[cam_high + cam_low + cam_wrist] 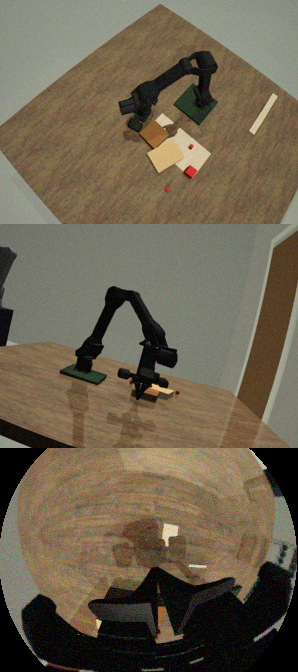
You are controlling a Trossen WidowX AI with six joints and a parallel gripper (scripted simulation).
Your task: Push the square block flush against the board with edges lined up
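Now: gripper tip 3 cm short of the brown square block, 10 cm to the right of it and 1 cm below it. Also, from my gripper tip: tan board (8 cm ahead, 20 cm to the left, 1 cm above).
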